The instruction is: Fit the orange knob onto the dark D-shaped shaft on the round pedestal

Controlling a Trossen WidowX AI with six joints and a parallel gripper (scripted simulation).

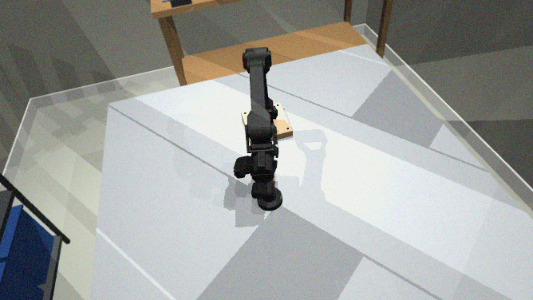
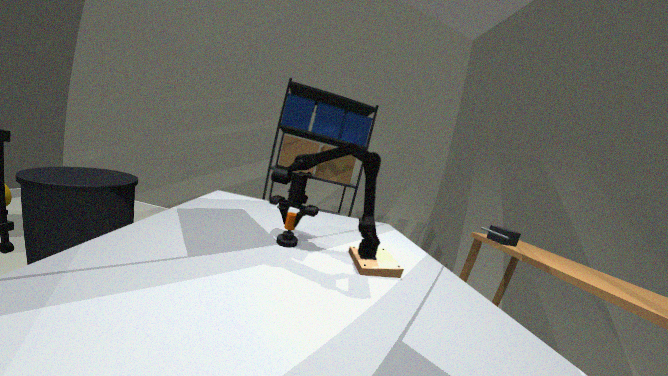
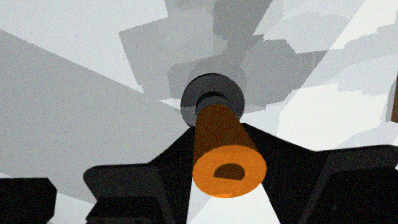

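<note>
Now: gripper tip 20 mm below the orange knob. The rest, counted from my gripper tip: dark round pedestal: 40 mm below.
</note>
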